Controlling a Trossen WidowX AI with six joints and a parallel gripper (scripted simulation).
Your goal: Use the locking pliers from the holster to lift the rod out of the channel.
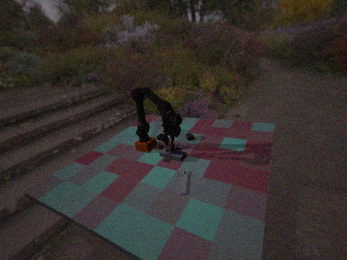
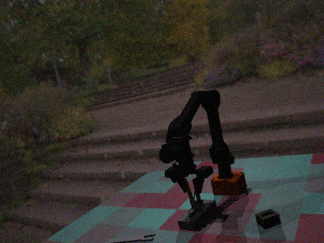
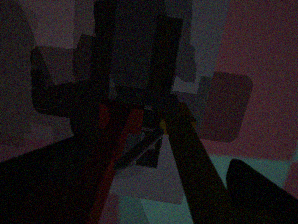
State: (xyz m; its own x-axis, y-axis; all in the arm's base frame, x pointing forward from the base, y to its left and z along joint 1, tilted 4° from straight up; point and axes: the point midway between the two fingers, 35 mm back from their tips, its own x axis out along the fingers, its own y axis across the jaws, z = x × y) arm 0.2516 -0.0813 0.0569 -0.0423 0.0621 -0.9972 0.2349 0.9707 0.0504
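Now: the yellow handle 2 cm to the right of my gripper tip. The rest, counted from my gripper tip: channel block (9 cm below); yellow rod (9 cm below); thin grey object (20 cm to the right, 15 cm ahead, 10 cm below).
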